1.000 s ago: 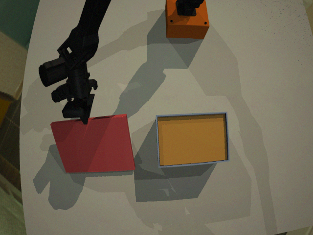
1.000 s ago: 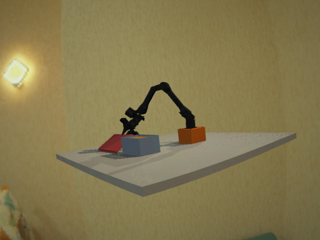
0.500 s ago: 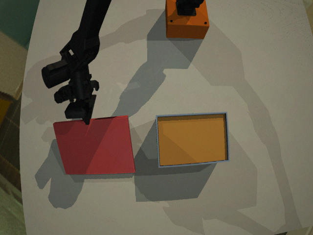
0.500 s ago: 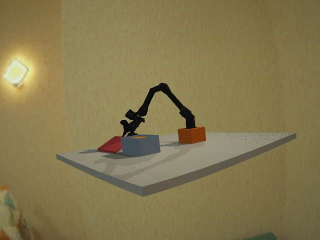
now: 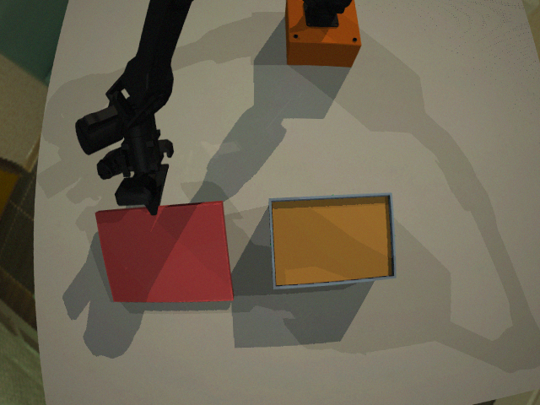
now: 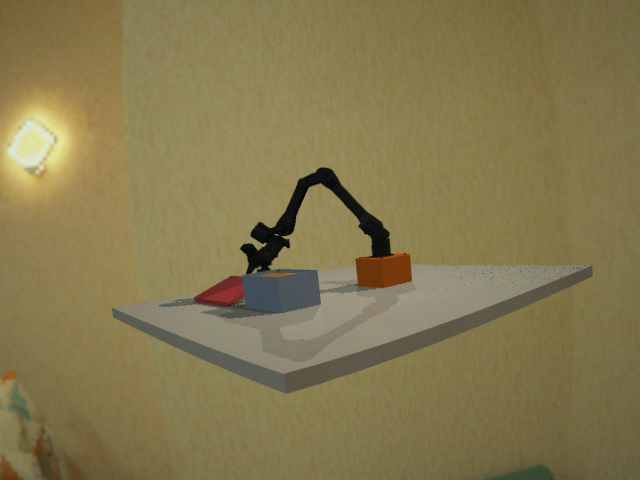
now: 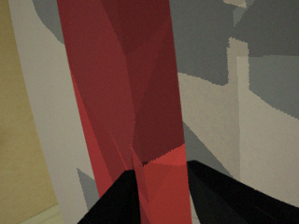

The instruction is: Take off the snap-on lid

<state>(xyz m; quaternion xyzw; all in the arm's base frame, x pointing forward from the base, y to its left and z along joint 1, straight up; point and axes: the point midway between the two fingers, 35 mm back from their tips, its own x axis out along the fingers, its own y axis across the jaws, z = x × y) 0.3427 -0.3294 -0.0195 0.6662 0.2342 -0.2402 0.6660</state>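
The red lid lies 8 cm ahead of my gripper tip and 2 cm below it. The rest, counted from my gripper tip: grey-blue storage box: 31 cm to the left, 7 cm ahead, 1 cm below.
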